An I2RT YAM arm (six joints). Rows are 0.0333 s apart.
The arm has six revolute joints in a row. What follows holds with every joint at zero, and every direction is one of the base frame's. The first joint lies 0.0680 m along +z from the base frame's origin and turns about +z. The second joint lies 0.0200 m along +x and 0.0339 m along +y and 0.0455 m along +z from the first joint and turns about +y. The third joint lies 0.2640 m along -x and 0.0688 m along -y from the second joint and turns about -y. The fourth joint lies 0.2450 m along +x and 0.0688 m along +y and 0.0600 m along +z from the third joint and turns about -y. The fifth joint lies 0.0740 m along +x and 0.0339 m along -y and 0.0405 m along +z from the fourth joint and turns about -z. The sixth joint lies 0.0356 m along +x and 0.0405 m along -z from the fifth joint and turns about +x. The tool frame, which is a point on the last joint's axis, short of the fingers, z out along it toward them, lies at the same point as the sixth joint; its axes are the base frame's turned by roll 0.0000, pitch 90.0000 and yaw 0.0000 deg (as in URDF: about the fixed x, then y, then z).
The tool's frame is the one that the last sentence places.
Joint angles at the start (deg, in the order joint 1, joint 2, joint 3, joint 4, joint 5, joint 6):
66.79 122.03 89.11 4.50 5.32 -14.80
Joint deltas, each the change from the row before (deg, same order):
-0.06 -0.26 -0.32 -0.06 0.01 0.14
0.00 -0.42 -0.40 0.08 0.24 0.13
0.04 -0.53 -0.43 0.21 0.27 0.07
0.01 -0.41 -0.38 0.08 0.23 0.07
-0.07 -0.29 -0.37 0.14 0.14 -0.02
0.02 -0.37 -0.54 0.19 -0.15 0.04
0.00 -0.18 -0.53 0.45 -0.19 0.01
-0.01 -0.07 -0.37 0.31 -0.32 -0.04
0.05 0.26 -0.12 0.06 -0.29 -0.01
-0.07 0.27 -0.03 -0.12 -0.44 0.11
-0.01 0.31 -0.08 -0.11 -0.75 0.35
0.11 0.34 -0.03 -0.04 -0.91 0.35
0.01 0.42 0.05 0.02 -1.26 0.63
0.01 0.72 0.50 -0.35 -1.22 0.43
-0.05 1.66 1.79 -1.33 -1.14 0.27
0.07 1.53 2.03 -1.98 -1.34 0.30
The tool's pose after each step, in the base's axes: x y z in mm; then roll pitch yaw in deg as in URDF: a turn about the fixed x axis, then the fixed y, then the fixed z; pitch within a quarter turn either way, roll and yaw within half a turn. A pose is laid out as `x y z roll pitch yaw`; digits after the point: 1 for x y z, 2 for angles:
197.9 451.9 202.6 -150.85 57.00 -85.71
197.5 450.4 203.9 -150.76 57.10 -85.90
196.6 448.9 206.1 -150.38 57.35 -85.82
196.1 447.5 207.4 -150.20 57.43 -85.89
196.2 446.1 207.8 -150.02 57.44 -85.92
195.3 444.7 208.0 -150.17 57.51 -85.91
194.8 443.7 207.1 -150.24 57.65 -85.82
194.4 443.1 206.0 -150.43 57.71 -85.68
193.9 443.5 203.3 -150.92 57.48 -85.78
194.3 443.6 200.8 -151.77 57.26 -86.23
194.0 443.9 197.6 -153.26 57.13 -87.01
192.8 444.9 194.6 -154.81 57.11 -87.58
192.3 446.0 191.5 -157.02 57.32 -88.64
192.3 448.1 187.9 -159.11 57.21 -89.55
194.2 453.2 182.3 -161.34 56.43 -90.63
194.9 458.5 178.0 -163.94 55.41 -91.74

